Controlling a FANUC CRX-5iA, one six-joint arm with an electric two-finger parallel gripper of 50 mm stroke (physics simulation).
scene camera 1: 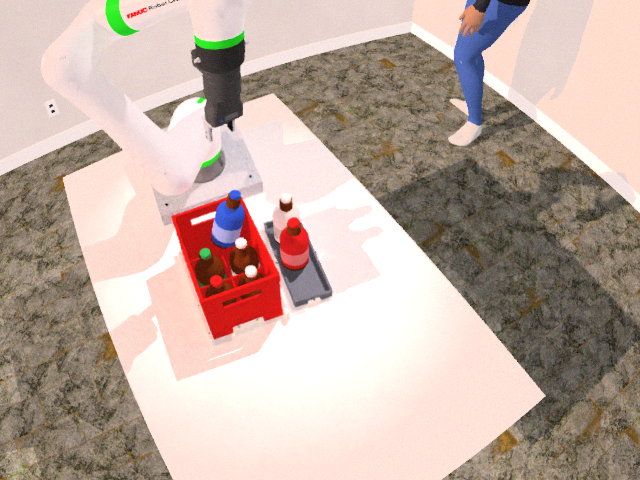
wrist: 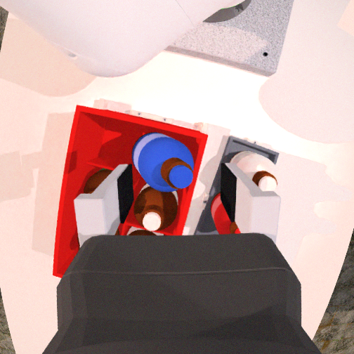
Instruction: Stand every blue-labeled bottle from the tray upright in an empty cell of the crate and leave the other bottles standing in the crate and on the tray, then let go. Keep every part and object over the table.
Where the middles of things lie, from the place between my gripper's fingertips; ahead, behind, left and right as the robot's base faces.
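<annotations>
From my hand: blue-labeled bottle (scene camera 1: 229,217), 25 cm below, 2 cm ahead, 2 cm to the right; green-capped bottle (scene camera 1: 208,265), 32 cm below, 9 cm ahead, 12 cm to the right.
</annotations>
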